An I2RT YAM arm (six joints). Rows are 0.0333 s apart.
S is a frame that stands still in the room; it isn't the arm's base.
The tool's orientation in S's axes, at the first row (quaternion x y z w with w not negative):
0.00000, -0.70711, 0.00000, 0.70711
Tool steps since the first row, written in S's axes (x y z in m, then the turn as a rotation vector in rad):
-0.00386, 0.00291, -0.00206, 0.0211, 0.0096, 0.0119
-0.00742, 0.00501, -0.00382, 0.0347, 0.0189, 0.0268
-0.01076, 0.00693, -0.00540, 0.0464, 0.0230, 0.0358
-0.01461, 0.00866, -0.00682, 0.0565, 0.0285, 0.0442
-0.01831, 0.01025, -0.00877, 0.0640, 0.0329, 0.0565
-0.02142, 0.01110, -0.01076, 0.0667, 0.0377, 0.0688
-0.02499, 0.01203, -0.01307, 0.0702, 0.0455, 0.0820
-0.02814, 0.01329, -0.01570, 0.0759, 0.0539, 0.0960
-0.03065, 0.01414, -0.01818, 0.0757, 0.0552, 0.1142
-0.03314, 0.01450, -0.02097, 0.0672, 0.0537, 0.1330
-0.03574, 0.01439, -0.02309, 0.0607, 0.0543, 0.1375
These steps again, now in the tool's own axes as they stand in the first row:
-0.00206, 0.00291, 0.00386, 0.0119, 0.0096, -0.0211
-0.00382, 0.00501, 0.00742, 0.0268, 0.0189, -0.0347
-0.00540, 0.00693, 0.01076, 0.0358, 0.0230, -0.0464
-0.00682, 0.00866, 0.01461, 0.0442, 0.0285, -0.0565
-0.00877, 0.01025, 0.01831, 0.0565, 0.0329, -0.0640
-0.01076, 0.01110, 0.02142, 0.0688, 0.0377, -0.0667
-0.01307, 0.01203, 0.02499, 0.0820, 0.0455, -0.0702
-0.01570, 0.01329, 0.02814, 0.0960, 0.0539, -0.0759
-0.01818, 0.01414, 0.03065, 0.1142, 0.0552, -0.0757
-0.02097, 0.01450, 0.03314, 0.1330, 0.0537, -0.0672
-0.02309, 0.01439, 0.03574, 0.1375, 0.0543, -0.0607

